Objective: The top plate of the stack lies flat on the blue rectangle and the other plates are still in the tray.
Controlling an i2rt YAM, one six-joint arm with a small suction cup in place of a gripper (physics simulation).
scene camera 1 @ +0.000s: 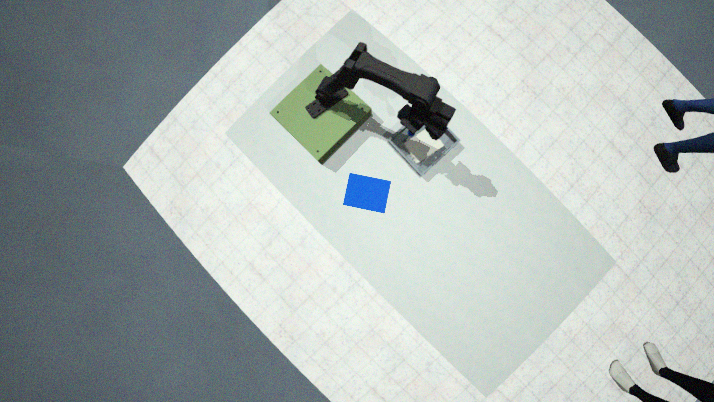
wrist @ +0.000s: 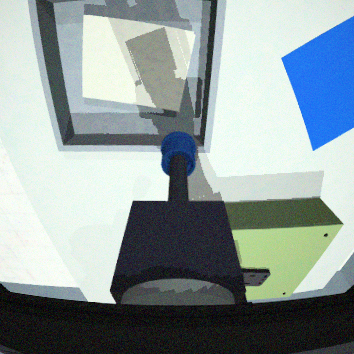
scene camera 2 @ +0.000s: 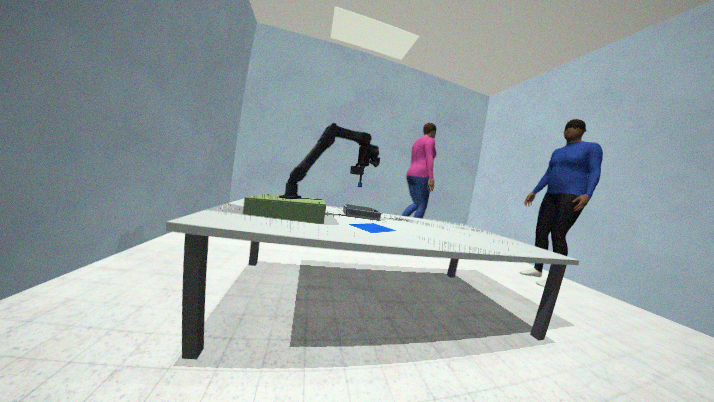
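Nothing is held by my suction cup, which hangs above a tray, 19 cm from the middle of the tray. There is a blue rectangle here too.
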